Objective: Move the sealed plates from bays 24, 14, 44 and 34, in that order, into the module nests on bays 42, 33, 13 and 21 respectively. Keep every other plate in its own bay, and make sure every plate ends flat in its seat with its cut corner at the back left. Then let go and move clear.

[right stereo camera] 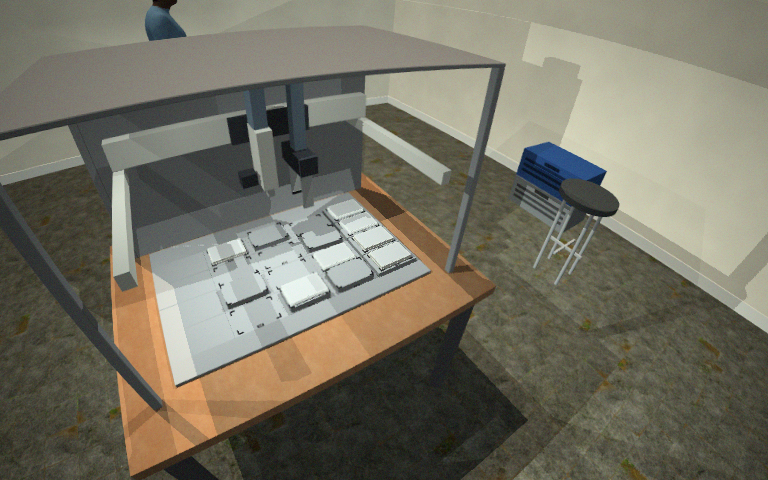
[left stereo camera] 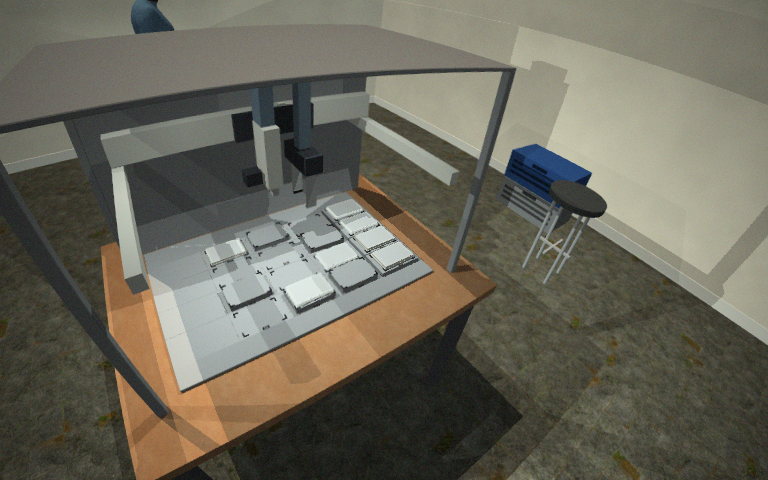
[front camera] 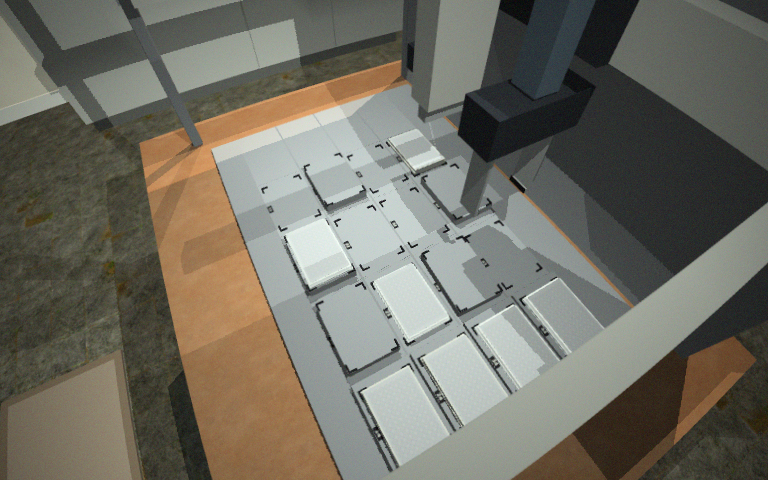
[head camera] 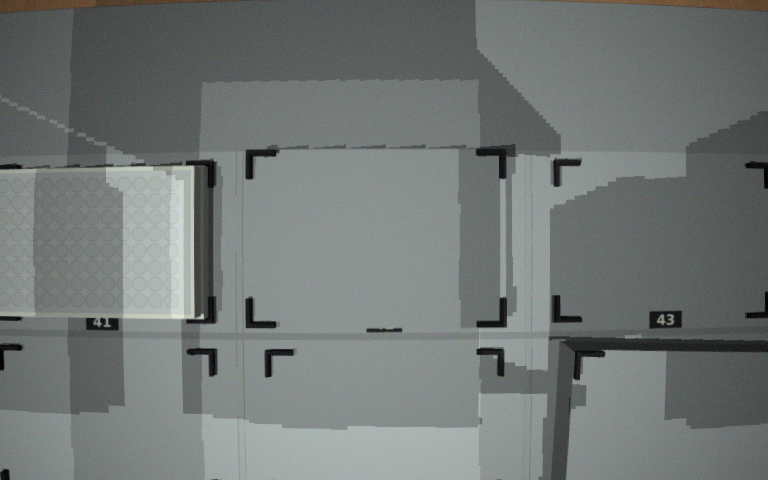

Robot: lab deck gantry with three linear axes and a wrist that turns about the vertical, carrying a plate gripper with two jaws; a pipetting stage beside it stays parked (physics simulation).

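Where they show: gripper, fingertip midpoint: (right stereo camera: 302, 199) (left stereo camera: 304, 199) (front camera: 494, 196); robot's base at its link origin: (right stereo camera: 239, 333) (left stereo camera: 244, 336) (front camera: 263, 189).
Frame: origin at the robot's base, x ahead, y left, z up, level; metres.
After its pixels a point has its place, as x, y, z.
Note:
Pale plates lie in bays 14 (front camera: 404, 413) @(0.552, 0.042, 0.029) (left stereo camera: 392, 255) @(0.549, 0.035, 0.029), 24 (front camera: 464, 376) @(0.551, 0.150, 0.029) (left stereo camera: 374, 238) @(0.548, 0.142, 0.029), 34 (front camera: 512, 345) @(0.550, 0.247, 0.029) (left stereo camera: 358, 224) @(0.543, 0.242, 0.029) and 44 (front camera: 563, 314) @(0.553, 0.360, 0.029) (left stereo camera: 344, 211) @(0.542, 0.342, 0.029). The module nests on bays 42 (front camera: 444, 189) @(0.210, 0.345, 0.019) (head camera: 362, 237) @(0.217, 0.366, 0.019), 33 (front camera: 458, 280) @(0.406, 0.243, 0.019) (left stereo camera: 320, 234) @(0.394, 0.270, 0.019), 13 (front camera: 356, 333) @(0.405, 0.037, 0.019) (left stereo camera: 352, 275) @(0.382, 0.032, 0.019) and 21 (front camera: 334, 181) @(0.074, 0.147, 0.019) (left stereo camera: 246, 291) @(0.061, 0.139, 0.019) hold no plates. My gripper (front camera: 493, 196) @(0.358, 0.319, 0.158) (left stereo camera: 304, 198) @(0.358, 0.319, 0.158) (right stereo camera: 301, 199) @(0.358, 0.319, 0.158) is open and empty, hanging above the deck's back part near nest 42. Its near jaw hides part of that nest in the front view. Cut corners are too small to tell.
Other plates lie in bays 41 (front camera: 416, 150) @(0.071, 0.361, 0.014) (head camera: 84, 243) @(0.064, 0.363, 0.014), 12 (front camera: 318, 251) @(0.236, 0.043, 0.033) (left stereo camera: 307, 289) @(0.223, 0.040, 0.033) and 23 (front camera: 410, 302) @(0.399, 0.145, 0.014) (left stereo camera: 335, 255) @(0.386, 0.147, 0.014). The parked pipetting stage (front camera: 458, 56) (left stereo camera: 269, 158) (right stereo camera: 263, 158) hangs beside my gripper, towards bay 41.

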